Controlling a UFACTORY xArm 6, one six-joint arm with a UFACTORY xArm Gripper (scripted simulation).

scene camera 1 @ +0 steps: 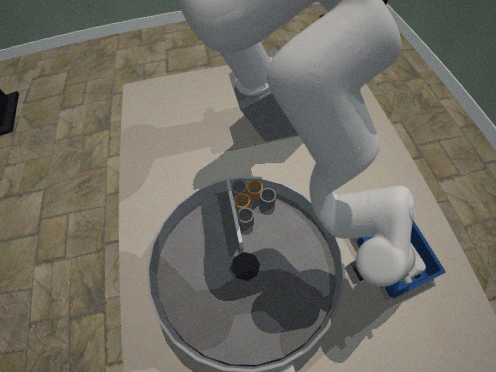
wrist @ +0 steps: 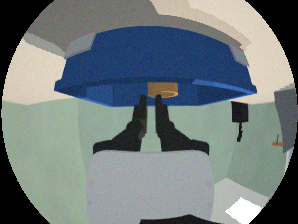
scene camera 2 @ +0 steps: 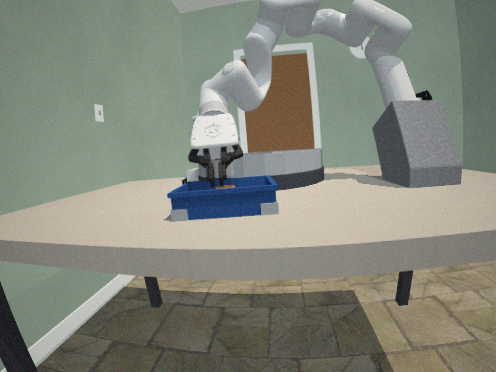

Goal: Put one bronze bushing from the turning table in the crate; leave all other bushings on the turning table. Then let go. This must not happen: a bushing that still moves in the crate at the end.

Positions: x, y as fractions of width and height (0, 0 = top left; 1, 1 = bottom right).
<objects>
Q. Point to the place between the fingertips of my gripper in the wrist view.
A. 0.51, 0.46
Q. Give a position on a blue crate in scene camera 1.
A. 0.88, 0.72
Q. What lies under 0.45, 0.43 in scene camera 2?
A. My gripper.
</objects>
